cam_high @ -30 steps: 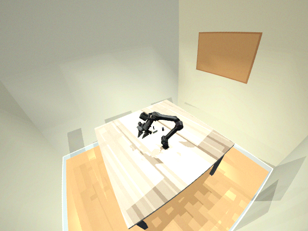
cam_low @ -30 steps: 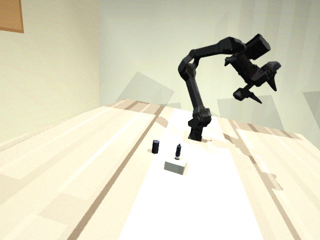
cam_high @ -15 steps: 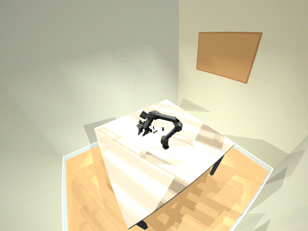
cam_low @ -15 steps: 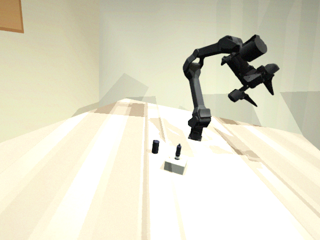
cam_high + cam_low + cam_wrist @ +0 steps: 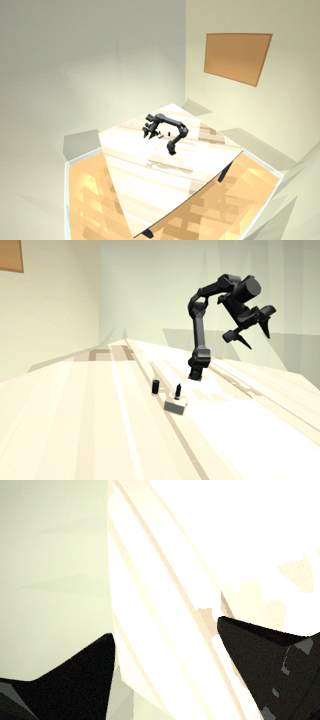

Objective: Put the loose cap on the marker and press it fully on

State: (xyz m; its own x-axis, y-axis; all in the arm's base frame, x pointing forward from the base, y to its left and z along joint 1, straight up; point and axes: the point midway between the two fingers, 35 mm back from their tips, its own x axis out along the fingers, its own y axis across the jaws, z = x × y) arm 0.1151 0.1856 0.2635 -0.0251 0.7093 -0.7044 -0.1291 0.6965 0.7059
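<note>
My gripper tip is 340 mm to the left of the dark cap, 210 mm above it and 120 mm short of it. Round my gripper tip: dark marker (240 mm to the right, 170 mm below, 170 mm ahead); then pale holder block (240 mm to the right, 220 mm below, 170 mm ahead).
</note>
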